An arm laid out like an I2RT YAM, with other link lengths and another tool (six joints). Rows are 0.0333 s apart.
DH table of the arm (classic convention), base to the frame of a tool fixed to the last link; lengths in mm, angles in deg. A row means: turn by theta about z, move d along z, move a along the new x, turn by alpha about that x. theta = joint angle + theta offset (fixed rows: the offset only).
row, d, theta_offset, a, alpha
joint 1, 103.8, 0.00, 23.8, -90.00
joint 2, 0.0, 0.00, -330.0, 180.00
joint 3, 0.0, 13.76, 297.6, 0.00
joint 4, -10.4, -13.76, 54.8, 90.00
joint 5, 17.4, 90.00, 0.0, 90.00
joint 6, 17.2, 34.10, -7.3, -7.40
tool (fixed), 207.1, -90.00, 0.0, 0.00
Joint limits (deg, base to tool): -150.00..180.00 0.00..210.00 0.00..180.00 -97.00..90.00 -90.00..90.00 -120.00..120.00
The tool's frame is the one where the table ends.
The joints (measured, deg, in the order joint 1, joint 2, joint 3, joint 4, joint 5, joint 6), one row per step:
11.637, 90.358, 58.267, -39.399, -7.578, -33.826
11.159, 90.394, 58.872, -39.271, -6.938, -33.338
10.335, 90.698, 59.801, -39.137, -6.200, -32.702
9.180, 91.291, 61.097, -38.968, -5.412, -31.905
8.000, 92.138, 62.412, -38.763, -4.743, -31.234
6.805, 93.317, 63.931, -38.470, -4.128, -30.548
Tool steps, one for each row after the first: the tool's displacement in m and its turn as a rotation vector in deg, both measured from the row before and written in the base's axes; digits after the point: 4 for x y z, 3 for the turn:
0.0060, -0.0041, 0.0031, -0.315, -0.712, -1.143
0.0085, -0.0063, 0.0034, -0.347, -0.764, -1.667
0.0113, -0.0083, 0.0040, -0.321, -0.858, -2.173
0.0111, -0.0085, 0.0026, -0.286, -0.664, -2.045
0.0124, -0.0086, 0.0019, -0.239, -0.616, -2.059

